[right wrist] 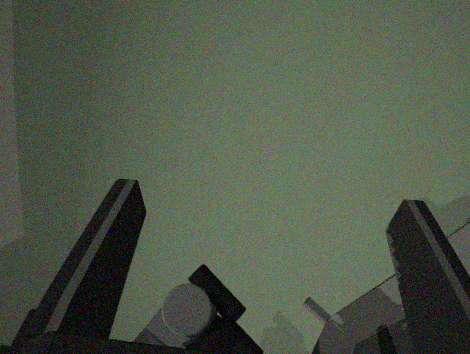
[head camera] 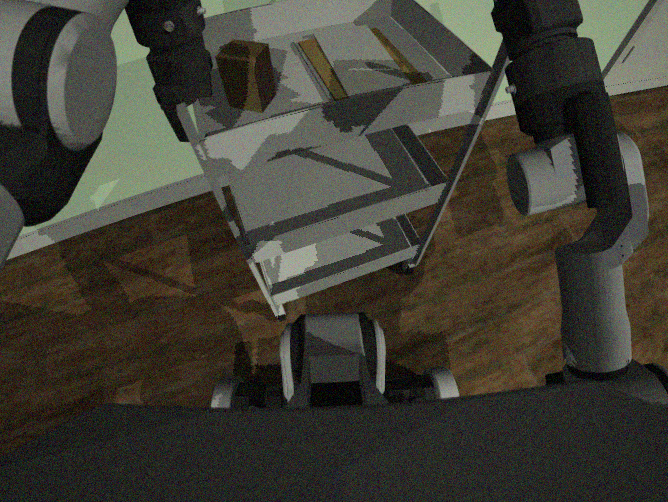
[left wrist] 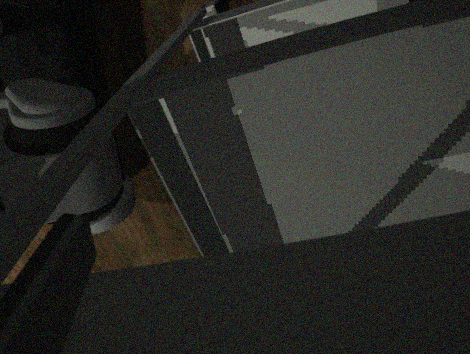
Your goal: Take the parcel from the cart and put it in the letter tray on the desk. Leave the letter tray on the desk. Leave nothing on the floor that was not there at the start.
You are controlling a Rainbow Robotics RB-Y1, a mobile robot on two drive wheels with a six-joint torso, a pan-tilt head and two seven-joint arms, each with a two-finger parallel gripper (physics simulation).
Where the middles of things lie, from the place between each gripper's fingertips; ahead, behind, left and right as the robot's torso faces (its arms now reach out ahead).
I see my right gripper 13 cm short of the brown strip [head camera: 312,50], 13 cm to the right of it and 24 cm above it. Also, from my right hand: brown parcel [head camera: 245,67]: 5 cm ahead, 31 cm to the left, 21 cm below.
Right now the brown parcel is 4 cm ahead of my left hand, 8 cm to the right of it and 4 cm above it. The rest, counted from my left hand: brown strip: 12 cm ahead, 27 cm to the right.
